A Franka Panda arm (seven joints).
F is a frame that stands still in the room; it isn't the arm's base.
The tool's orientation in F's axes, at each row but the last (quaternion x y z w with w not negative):
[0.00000, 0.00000, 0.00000, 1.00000]
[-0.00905, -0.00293, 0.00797, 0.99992]
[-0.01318, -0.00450, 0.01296, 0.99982]
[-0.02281, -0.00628, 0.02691, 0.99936]
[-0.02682, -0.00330, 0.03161, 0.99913]
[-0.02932, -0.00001, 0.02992, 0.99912]
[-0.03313, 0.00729, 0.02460, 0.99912]
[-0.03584, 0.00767, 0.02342, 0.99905]
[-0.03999, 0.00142, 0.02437, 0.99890]
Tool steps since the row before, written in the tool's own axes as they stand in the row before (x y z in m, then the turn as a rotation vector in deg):
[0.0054, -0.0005, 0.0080, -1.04, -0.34, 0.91]
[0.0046, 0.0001, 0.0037, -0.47, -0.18, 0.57]
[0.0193, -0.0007, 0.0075, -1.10, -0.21, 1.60]
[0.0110, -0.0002, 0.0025, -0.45, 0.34, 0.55]
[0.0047, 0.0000, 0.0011, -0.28, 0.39, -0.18]
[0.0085, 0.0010, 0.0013, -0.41, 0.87, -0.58]
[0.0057, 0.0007, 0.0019, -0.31, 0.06, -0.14]
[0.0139, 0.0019, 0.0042, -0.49, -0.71, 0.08]
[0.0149, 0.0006, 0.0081, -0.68, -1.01, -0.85]
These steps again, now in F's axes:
[0.0054, -0.0005, 0.0080, -1.04, -0.34, 0.91]
[0.0046, 0.0002, 0.0037, -0.47, -0.18, 0.57]
[0.0192, 0.0000, 0.0077, -1.11, -0.20, 1.60]
[0.0110, 0.0005, 0.0026, -0.48, 0.34, 0.53]
[0.0047, 0.0004, 0.0011, -0.30, 0.36, -0.20]
[0.0084, 0.0016, 0.0012, -0.46, 0.81, -0.63]
[0.0057, 0.0011, 0.0018, -0.31, 0.04, -0.14]
[0.0139, 0.0028, 0.0038, -0.45, -0.72, 0.14]
[0.0149, 0.0020, 0.0080, -0.63, -1.11, -0.76]

